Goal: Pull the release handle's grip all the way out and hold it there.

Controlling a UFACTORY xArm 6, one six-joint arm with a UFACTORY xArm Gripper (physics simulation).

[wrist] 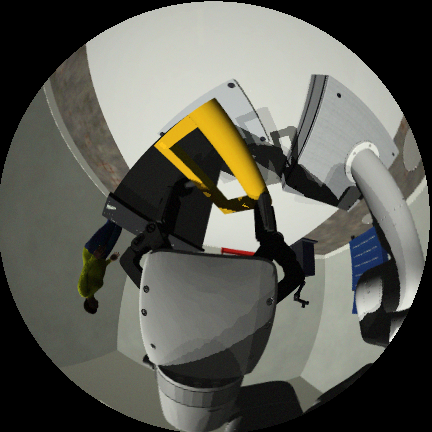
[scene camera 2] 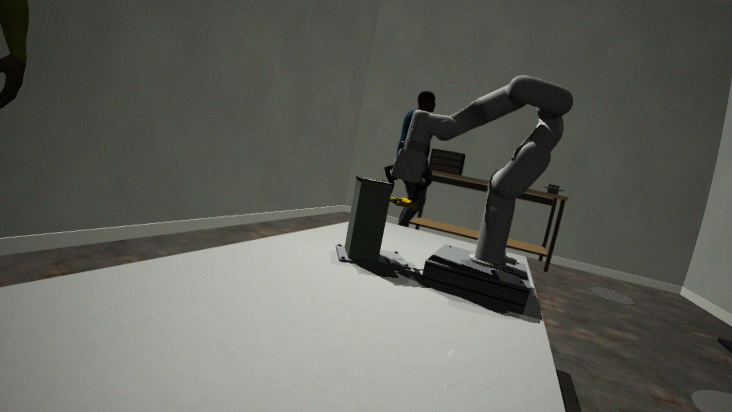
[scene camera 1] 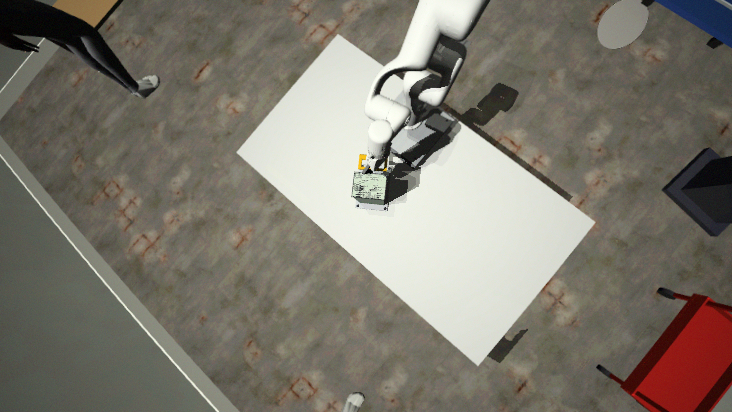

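Note:
The release handle is a dark upright post [scene camera 1: 369, 186] [scene camera 2: 367, 220] [wrist: 142, 175] on a small bolted plate [scene camera 1: 372, 207] [scene camera 2: 341, 253]. Its yellow looped grip [scene camera 1: 362, 162] [scene camera 2: 403, 201] [wrist: 232, 150] sticks out from the post's side facing the robot base. My gripper [scene camera 1: 375, 166] [scene camera 2: 404, 191] [wrist: 216, 196] is open and points down over the grip. In the wrist view the right fingertip overlaps the near end of the grip's thick outer bar. The left finger shows at the loop's inner side, near the post. Whether either finger touches the grip cannot be told. The post partly hides the fingers in scene camera 2.
The robot's base block [scene camera 2: 476, 278] [wrist: 340, 135] stands close to the handle on the white table [scene camera 1: 461, 255] [scene camera 2: 204, 332]. A wooden workbench [scene camera 2: 476, 235] stands behind the arm. A person [scene camera 2: 408, 127] stands behind the gripper. A red cart [scene camera 1: 681, 358] is off to the right on the floor.

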